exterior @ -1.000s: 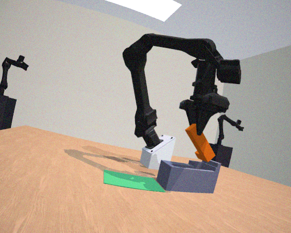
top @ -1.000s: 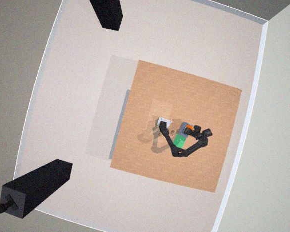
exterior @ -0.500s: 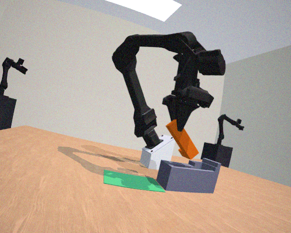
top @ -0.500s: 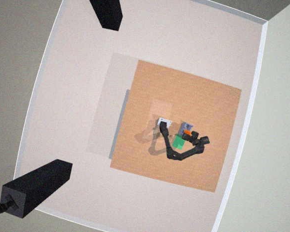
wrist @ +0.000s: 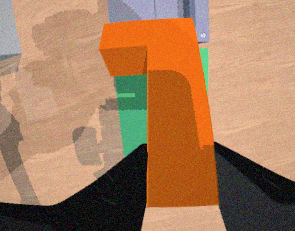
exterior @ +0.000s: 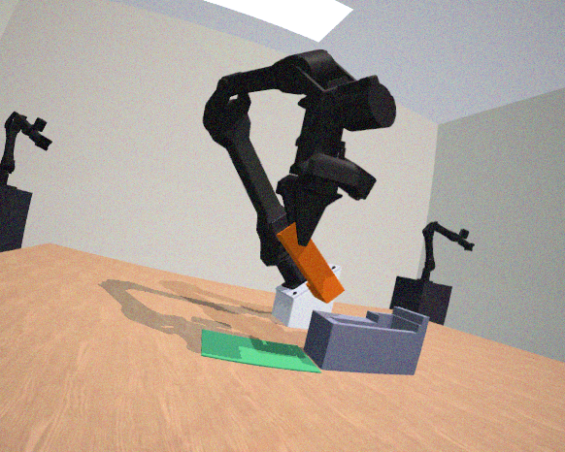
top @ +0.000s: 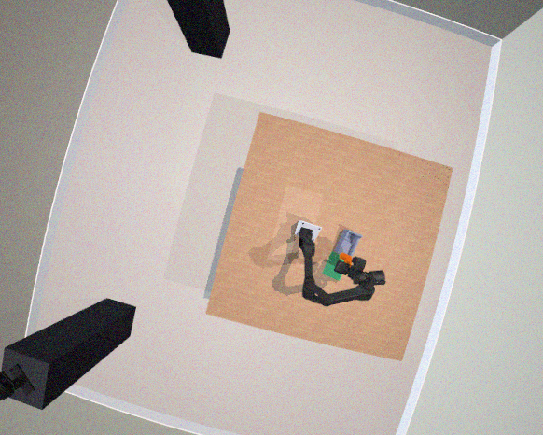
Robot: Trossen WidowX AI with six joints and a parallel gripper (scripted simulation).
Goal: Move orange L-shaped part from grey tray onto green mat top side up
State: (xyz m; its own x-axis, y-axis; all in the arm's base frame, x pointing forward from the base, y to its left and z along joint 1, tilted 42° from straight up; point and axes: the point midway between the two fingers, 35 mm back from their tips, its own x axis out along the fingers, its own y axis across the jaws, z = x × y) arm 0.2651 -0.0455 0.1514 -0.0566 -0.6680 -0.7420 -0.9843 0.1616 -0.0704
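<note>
Now: gripper tip 10 mm past the green mat, 20 mm to the left of it and 170 mm above it. Round my gripper tip: orange L-shaped part (10 mm behind, 30 mm to the left, 30 mm below).
</note>
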